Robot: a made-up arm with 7 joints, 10 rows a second.
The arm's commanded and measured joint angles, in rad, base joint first. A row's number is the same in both.
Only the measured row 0 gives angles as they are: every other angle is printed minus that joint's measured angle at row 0.
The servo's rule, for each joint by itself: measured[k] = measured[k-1] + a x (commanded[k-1-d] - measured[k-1]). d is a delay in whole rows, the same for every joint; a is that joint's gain. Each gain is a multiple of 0.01, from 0.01 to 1. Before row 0 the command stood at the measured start. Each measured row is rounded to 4 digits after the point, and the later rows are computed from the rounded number. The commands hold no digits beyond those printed.
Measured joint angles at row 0:
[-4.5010 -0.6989 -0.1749 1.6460 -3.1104 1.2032 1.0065]
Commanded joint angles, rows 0 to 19:
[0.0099 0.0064 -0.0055 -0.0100 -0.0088 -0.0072 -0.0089]
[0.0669 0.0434 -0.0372 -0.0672 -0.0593 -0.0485 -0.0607]
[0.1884 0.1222 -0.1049 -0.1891 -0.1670 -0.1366 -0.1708]
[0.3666 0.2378 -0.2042 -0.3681 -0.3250 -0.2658 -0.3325]
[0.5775 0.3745 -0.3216 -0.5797 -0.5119 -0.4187 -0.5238]
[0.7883 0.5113 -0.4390 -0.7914 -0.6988 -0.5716 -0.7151]
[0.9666 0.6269 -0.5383 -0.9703 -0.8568 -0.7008 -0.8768]
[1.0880 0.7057 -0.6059 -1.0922 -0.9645 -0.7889 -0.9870]
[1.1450 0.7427 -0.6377 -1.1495 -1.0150 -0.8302 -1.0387]
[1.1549 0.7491 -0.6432 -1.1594 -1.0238 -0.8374 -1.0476]
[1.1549 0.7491 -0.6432 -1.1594 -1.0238 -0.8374 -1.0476]
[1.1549 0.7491 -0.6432 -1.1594 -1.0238 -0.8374 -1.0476]
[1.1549 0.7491 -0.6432 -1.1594 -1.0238 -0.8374 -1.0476]
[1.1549 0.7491 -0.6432 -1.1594 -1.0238 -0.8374 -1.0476]
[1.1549 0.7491 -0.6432 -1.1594 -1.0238 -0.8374 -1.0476]
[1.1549 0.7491 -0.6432 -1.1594 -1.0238 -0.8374 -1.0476]
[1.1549 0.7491 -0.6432 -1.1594 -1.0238 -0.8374 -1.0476]
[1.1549 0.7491 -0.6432 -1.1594 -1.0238 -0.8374 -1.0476]
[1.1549 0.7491 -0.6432 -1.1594 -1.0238 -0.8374 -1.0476]
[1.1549 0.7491 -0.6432 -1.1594 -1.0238 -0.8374 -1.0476]
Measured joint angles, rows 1 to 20:
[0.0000 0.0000 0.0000 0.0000 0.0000 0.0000 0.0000]
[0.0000 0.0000 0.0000 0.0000 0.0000 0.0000 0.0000]
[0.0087 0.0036 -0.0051 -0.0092 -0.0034 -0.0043 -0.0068]
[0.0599 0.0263 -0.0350 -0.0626 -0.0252 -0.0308 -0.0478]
[0.1730 0.0810 -0.1000 -0.1790 -0.0805 -0.0943 -0.1413]
[0.3434 0.1704 -0.1969 -0.3530 -0.1759 -0.1972 -0.2866]
[0.5494 0.2867 -0.3129 -0.5616 -0.3069 -0.3301 -0.4669]
[0.7596 0.4147 -0.4302 -0.7730 -0.4597 -0.4750 -0.6555]
[0.9418 0.5357 -0.5307 -0.9545 -0.6146 -0.6105 -0.8237]
[1.0705 0.6326 -0.6006 -1.0812 -0.7511 -0.7175 -0.9478]
[1.1361 0.6954 -0.6351 -1.1440 -0.8540 -0.7851 -1.0169]
[1.1526 0.7260 -0.6426 -1.1582 -0.9202 -0.8165 -1.0402]
[1.1546 0.7392 -0.6432 -1.1593 -0.9606 -0.8290 -1.0458]
[1.1549 0.7448 -0.6432 -1.1594 -0.9852 -0.8340 -1.0472]
[1.1549 0.7473 -0.6432 -1.1594 -1.0003 -0.8360 -1.0475]
[1.1549 0.7483 -0.6432 -1.1594 -1.0095 -0.8368 -1.0476]
[1.1549 0.7488 -0.6432 -1.1594 -1.0151 -0.8372 -1.0476]
[1.1549 0.7490 -0.6432 -1.1594 -1.0185 -0.8373 -1.0476]
[1.1549 0.7491 -0.6432 -1.1594 -1.0206 -0.8374 -1.0476]
[1.1549 0.7491 -0.6432 -1.1594 -1.0218 -0.8374 -1.0476]
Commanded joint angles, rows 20 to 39:
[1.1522 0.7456 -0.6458 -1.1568 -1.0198 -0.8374 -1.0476]
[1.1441 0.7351 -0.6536 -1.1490 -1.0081 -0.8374 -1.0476]
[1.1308 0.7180 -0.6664 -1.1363 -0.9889 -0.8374 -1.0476]
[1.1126 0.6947 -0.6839 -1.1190 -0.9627 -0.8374 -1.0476]
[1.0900 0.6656 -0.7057 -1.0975 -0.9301 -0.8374 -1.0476]
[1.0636 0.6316 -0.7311 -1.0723 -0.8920 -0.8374 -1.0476]
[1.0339 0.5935 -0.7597 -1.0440 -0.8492 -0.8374 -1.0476]
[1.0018 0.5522 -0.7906 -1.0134 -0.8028 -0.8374 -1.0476]
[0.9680 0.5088 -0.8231 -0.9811 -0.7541 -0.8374 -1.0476]
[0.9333 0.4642 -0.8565 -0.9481 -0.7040 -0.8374 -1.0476]
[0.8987 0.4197 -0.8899 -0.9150 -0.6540 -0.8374 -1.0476]
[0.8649 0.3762 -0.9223 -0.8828 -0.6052 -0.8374 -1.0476]
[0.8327 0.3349 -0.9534 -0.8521 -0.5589 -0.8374 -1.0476]
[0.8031 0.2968 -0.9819 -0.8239 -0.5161 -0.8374 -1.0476]
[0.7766 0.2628 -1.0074 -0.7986 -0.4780 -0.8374 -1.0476]
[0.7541 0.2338 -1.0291 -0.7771 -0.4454 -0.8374 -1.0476]
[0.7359 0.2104 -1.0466 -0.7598 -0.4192 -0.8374 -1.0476]
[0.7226 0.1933 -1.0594 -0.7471 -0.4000 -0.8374 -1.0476]
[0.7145 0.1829 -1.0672 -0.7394 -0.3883 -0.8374 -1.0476]
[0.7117 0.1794 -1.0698 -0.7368 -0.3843 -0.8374 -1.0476]
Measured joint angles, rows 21 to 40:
[1.1549 0.7491 -0.6432 -1.1594 -1.0226 -0.8374 -1.0476]
[1.1549 0.7491 -0.6432 -1.1594 -1.0231 -0.8374 -1.0476]
[1.1525 0.7471 -0.6456 -1.1570 -1.0218 -0.8374 -1.0476]
[1.1451 0.7403 -0.6530 -1.1496 -1.0165 -0.8374 -1.0476]
[1.1325 0.7276 -0.6655 -1.1374 -1.0057 -0.8374 -1.0476]
[1.1150 0.7088 -0.6826 -1.1205 -0.9889 -0.8374 -1.0476]
[1.0930 0.6842 -0.7041 -1.0993 -0.9660 -0.8374 -1.0476]
[1.0671 0.6542 -0.7292 -1.0745 -0.9371 -0.8374 -1.0476]
[1.0379 0.6196 -0.7576 -1.0464 -0.9028 -0.8374 -1.0476]
[1.0061 0.5812 -0.7883 -1.0160 -0.8638 -0.8374 -1.0476]
[0.9726 0.5399 -0.8207 -0.9839 -0.8210 -0.8374 -1.0476]
[0.9380 0.4968 -0.8540 -0.9510 -0.7754 -0.8374 -1.0476]
[0.9034 0.4529 -0.8874 -0.9179 -0.7281 -0.8374 -1.0476]
[0.8695 0.4092 -0.9199 -0.8856 -0.6802 -0.8374 -1.0476]
[0.8371 0.3668 -0.9511 -0.8548 -0.6329 -0.8374 -1.0476]
[0.8072 0.3269 -0.9797 -0.8264 -0.5873 -0.8374 -1.0476]
[0.7803 0.2904 -1.0055 -0.8008 -0.5447 -0.8374 -1.0476]
[0.7572 0.2581 -1.0274 -0.7790 -0.5060 -0.8374 -1.0476]
[0.7385 0.2309 -1.0453 -0.7613 -0.4721 -0.8374 -1.0476]
[0.7245 0.2095 -1.0584 -0.7482 -0.4440 -0.8374 -1.0476]

